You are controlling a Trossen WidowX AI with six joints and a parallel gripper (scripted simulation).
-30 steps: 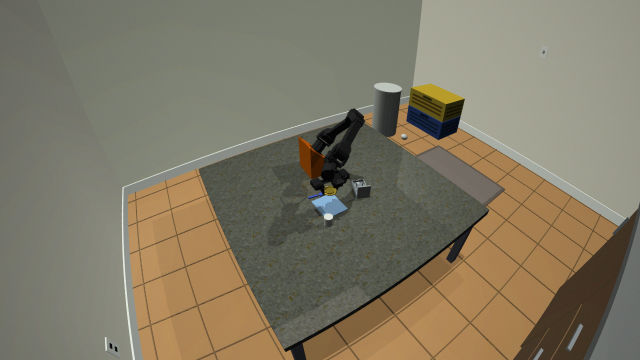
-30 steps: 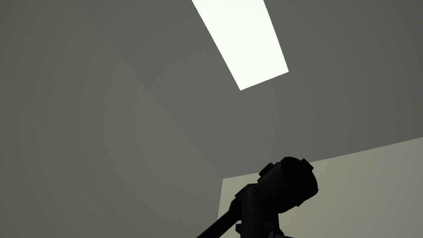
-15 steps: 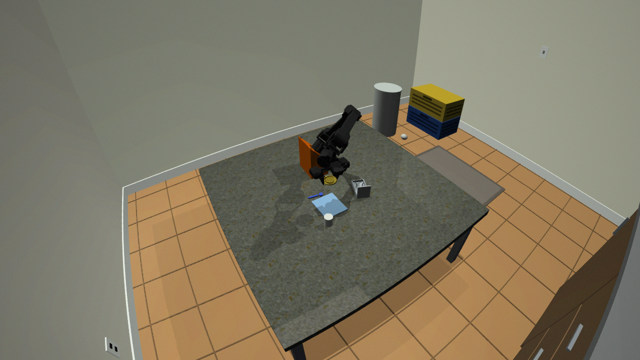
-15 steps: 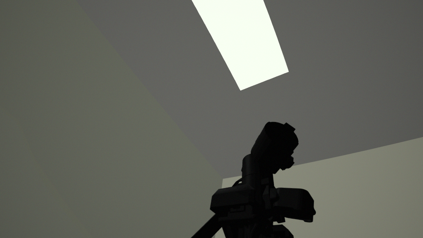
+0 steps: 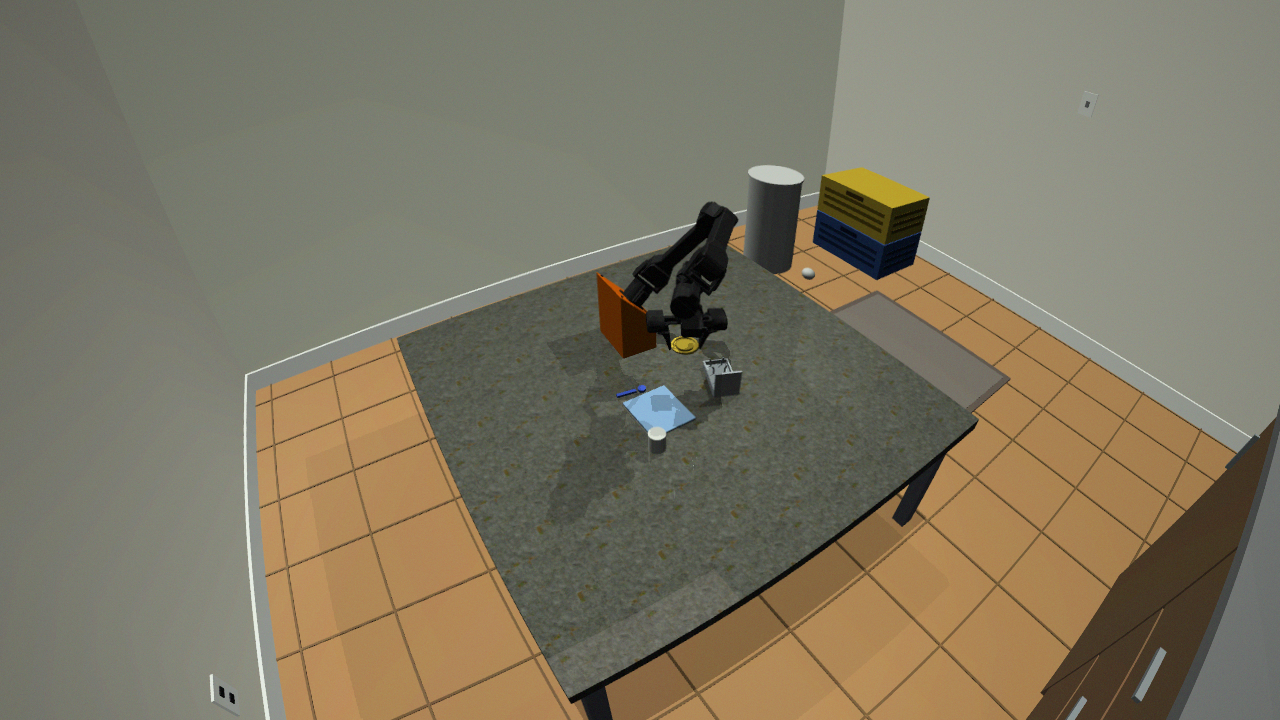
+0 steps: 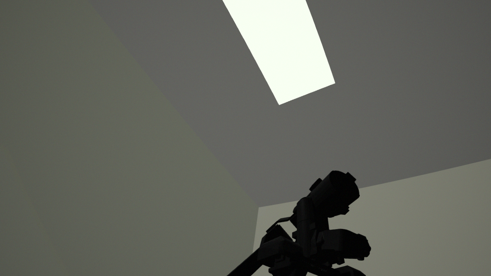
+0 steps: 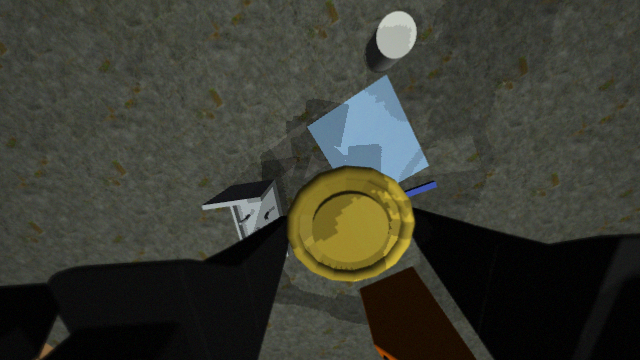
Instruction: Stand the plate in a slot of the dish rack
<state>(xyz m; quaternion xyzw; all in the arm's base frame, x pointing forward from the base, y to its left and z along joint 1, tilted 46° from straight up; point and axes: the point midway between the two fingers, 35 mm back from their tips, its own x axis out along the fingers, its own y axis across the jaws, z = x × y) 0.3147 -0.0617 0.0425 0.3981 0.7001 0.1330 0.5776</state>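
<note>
Right now the grey dish rack is 30 mm behind my gripper tip, 150 mm to the left of it and 170 mm below it. The rest, counted from my gripper tip: white cup: 100 mm ahead, 130 mm to the right, 160 mm below; then yellow plate: 10 mm above; then blue spoon: 110 mm behind, 90 mm to the right, 190 mm below.
</note>
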